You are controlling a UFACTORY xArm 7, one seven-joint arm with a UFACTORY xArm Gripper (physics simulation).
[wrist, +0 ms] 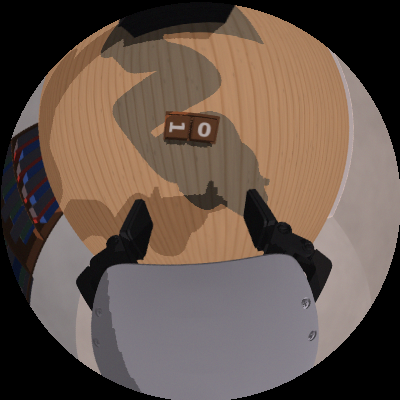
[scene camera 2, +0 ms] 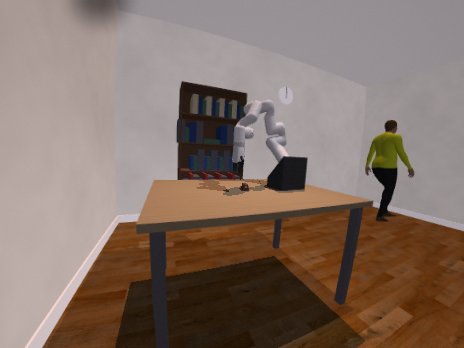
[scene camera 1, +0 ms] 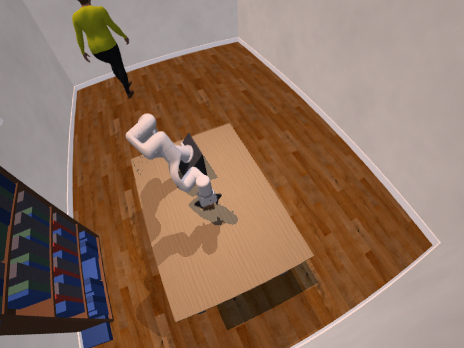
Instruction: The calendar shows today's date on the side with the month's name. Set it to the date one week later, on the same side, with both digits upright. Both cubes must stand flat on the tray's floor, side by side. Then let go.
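Two brown cubes stand side by side in the middle of the wrist view. The left cube (wrist: 176,127) shows a white 1 lying on its side on its top face. The right cube (wrist: 204,129) shows a white 0 on its top face. Their side faces are too dark or hidden to read, and the tray and the month's name cannot be made out. In scene camera 2 the calendar (scene camera 2: 244,187) is a small brown shape on the table. My gripper (wrist: 195,207) (scene camera 2: 239,166) is open and empty, above the table and apart from the cubes.
The wooden table (scene camera 1: 260,240) (scene camera 2: 200,207) bears the arm's black base (scene camera 2: 294,173) (wrist: 177,19) behind the calendar. A bookshelf (scene camera 2: 181,100) stands beyond the table. A person in a yellow-green top (scene camera 1: 96,30) (scene camera 2: 388,150) is on the floor away from the table.
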